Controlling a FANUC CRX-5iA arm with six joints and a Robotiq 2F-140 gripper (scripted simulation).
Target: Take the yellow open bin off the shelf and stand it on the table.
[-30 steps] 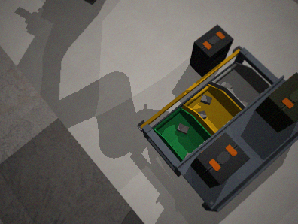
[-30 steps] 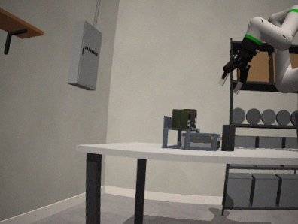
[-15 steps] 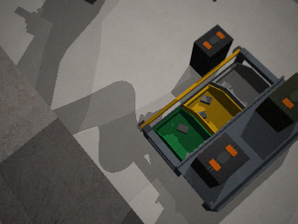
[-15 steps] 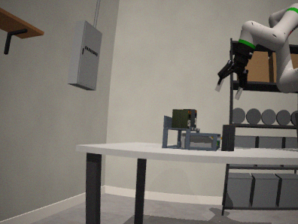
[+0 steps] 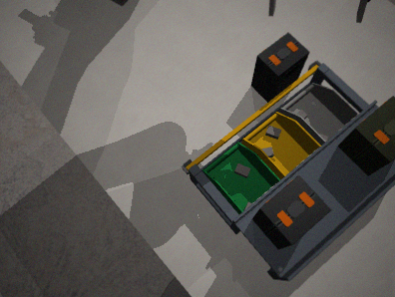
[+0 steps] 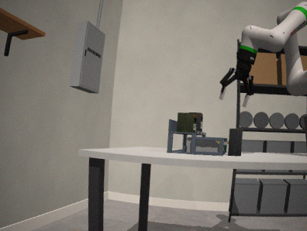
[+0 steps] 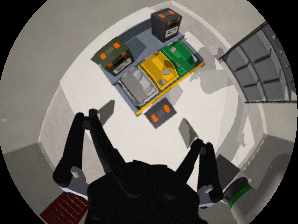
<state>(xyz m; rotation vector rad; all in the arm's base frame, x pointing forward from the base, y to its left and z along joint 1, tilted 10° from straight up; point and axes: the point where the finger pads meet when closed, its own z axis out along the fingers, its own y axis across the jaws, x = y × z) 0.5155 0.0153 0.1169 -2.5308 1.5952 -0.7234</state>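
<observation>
Now: the long yellow rod 10 mm ahead of my hand, 140 mm to the right of it and 200 mm below it. From my hand the other things lie so: yellow open bin 110 mm ahead, 160 mm to the right, 220 mm below; then green bin 90 mm ahead, 270 mm to the right, 220 mm below; then grey bin 130 mm ahead, 50 mm to the right, 220 mm below.
</observation>
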